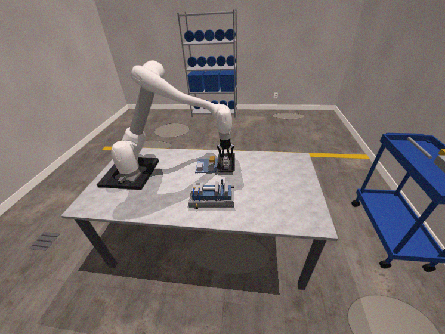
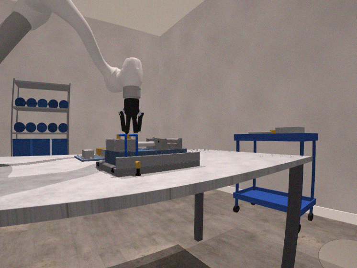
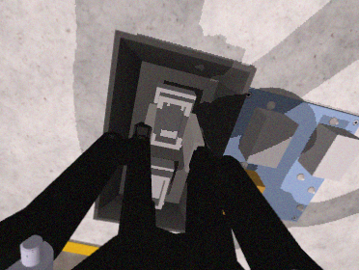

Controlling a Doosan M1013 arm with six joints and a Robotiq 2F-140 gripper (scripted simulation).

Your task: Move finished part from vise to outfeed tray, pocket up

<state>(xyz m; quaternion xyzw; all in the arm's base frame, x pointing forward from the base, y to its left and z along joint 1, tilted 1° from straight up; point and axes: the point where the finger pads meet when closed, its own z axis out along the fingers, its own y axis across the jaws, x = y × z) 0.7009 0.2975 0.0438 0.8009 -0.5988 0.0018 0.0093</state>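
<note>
Right now my hand is 120 mm past the grey block, 30 mm to the left of it and 60 mm above it. From my hand the other things lie so: blue fixture plate: 170 mm behind, 80 mm below; then yellow block: 140 mm behind, 60 mm to the left, 60 mm below.
</note>
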